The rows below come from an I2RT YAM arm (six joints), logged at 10 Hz.
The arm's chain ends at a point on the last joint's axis. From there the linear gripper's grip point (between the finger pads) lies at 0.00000 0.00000 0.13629 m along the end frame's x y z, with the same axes.
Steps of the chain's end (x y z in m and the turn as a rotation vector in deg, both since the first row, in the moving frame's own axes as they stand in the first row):
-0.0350, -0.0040, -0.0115, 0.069, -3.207, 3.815
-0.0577, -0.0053, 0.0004, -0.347, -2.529, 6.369
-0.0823, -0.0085, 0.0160, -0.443, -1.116, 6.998
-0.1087, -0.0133, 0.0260, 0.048, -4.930, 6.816
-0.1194, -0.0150, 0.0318, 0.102, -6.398, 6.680
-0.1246, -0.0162, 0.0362, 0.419, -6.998, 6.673
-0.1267, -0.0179, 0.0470, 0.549, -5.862, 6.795
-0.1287, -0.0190, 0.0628, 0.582, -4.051, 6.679
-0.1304, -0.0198, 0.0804, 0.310, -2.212, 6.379
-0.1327, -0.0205, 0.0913, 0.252, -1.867, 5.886
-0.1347, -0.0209, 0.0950, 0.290, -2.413, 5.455
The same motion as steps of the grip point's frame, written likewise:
-0.0426, -0.0044, -0.0117, 0.069, -3.207, 3.815
-0.0637, -0.0048, 0.0003, -0.347, -2.529, 6.369
-0.0850, -0.0076, 0.0160, -0.443, -1.116, 6.998
-0.1204, -0.0141, 0.0255, 0.048, -4.930, 6.816
-0.1345, -0.0161, 0.0310, 0.102, -6.398, 6.680
-0.1411, -0.0182, 0.0352, 0.419, -6.998, 6.673
-0.1405, -0.0200, 0.0463, 0.549, -5.862, 6.795
-0.1382, -0.0209, 0.0625, 0.582, -4.051, 6.679
-0.1356, -0.0208, 0.0803, 0.310, -2.212, 6.379
-0.1371, -0.0213, 0.0912, 0.252, -1.867, 5.886
-0.1404, -0.0219, 0.0949, 0.290, -2.413, 5.455

